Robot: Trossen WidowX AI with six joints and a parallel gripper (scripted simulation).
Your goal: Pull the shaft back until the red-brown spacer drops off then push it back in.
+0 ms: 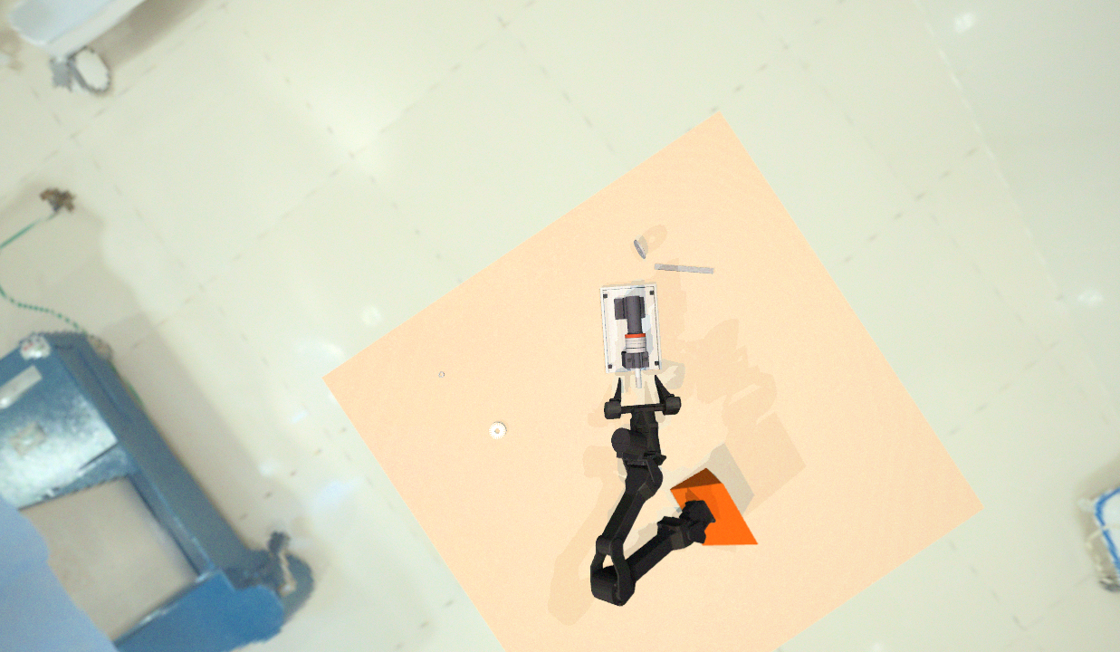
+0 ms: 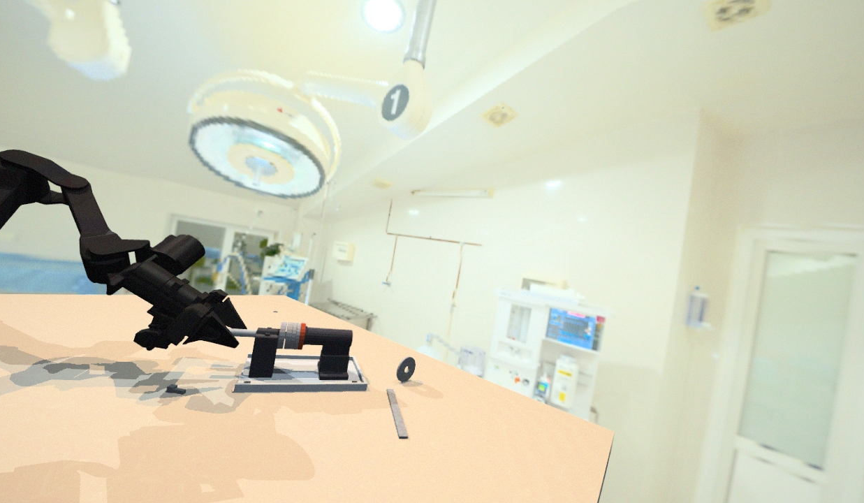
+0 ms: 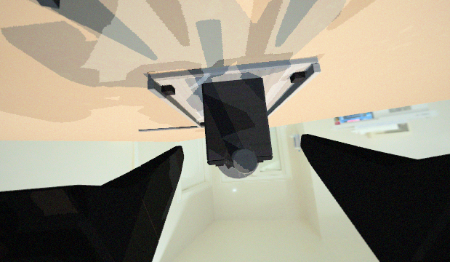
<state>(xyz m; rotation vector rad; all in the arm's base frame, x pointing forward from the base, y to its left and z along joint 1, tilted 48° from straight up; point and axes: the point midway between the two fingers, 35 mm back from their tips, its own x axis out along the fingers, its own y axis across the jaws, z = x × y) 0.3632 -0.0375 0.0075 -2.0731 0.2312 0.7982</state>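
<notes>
My gripper tip is 50 mm short of the grey shaft, 30 mm to the left of it and 10 mm below it. From my gripper tip the other things lie so: red-brown spacer (100 mm ahead, 50 mm to the right, 10 mm above); then small dark piece (100 mm behind, 30 mm to the right, 70 mm below); then grey flat bar (180 mm ahead, 260 mm to the right, 70 mm below).
</notes>
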